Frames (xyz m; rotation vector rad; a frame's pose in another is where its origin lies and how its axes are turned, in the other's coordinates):
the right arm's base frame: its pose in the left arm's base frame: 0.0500 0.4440 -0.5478 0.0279 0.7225 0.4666
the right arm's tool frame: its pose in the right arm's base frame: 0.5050 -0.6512 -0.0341 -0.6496 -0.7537 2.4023
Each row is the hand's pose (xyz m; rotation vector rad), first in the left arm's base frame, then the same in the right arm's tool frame.
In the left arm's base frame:
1: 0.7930 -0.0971 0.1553 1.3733 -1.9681 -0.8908
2: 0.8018 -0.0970 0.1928 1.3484 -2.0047 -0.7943
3: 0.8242 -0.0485 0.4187 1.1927 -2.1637 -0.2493
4: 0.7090 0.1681 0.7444 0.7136 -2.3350 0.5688
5: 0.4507 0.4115 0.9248 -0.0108 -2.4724 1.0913
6: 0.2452 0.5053 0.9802 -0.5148 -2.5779 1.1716
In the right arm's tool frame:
1: 0.2389 -0.3680 1.1069 2.3102 1.7970 0.9851
2: 0.2448 -0.3856 1.1407 -2.3662 -1.7784 -0.9899
3: 0.3173 -0.5218 1.3141 -2.1950 -1.3625 -0.8096
4: 0.5849 -0.7932 1.4590 -1.9481 -0.6746 -0.4502
5: 0.9343 -0.9823 1.4340 -1.8360 -0.0264 -0.0164
6: 1.1600 -1.0134 1.3871 -1.8702 0.3185 0.2690

